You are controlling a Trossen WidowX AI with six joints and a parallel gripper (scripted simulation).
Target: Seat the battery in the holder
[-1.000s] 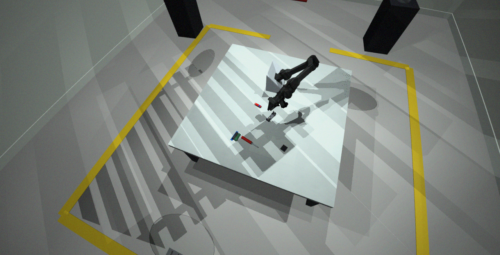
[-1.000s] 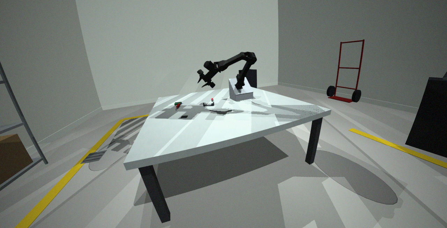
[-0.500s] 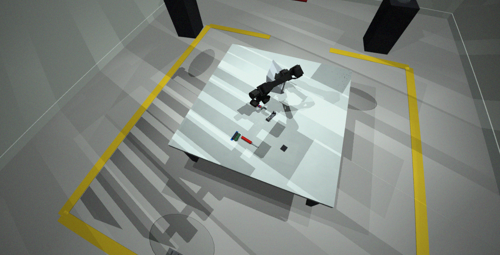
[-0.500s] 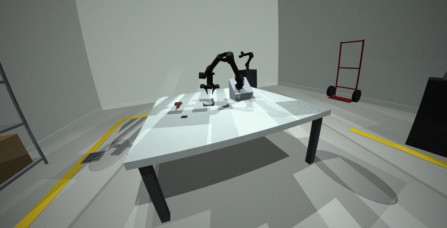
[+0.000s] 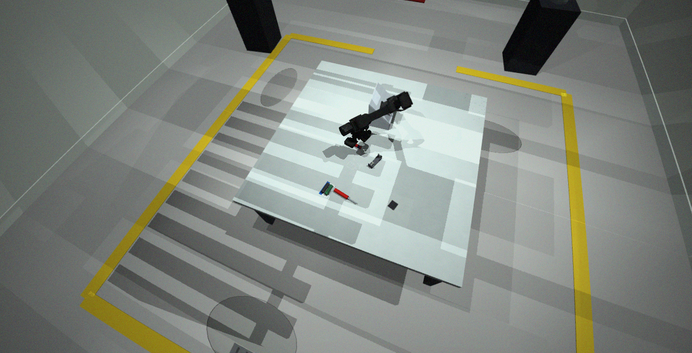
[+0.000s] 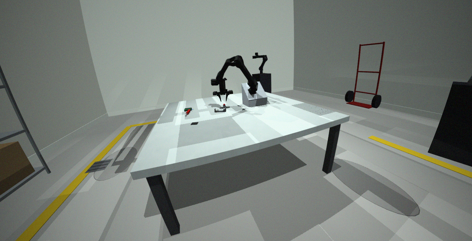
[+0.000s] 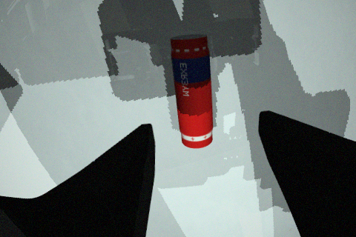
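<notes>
My gripper tip is 40 mm above the battery. The rest, counted from my gripper tip: red-handled screwdriver: 350 mm ahead, 40 mm below, 20 mm to the left.
</notes>
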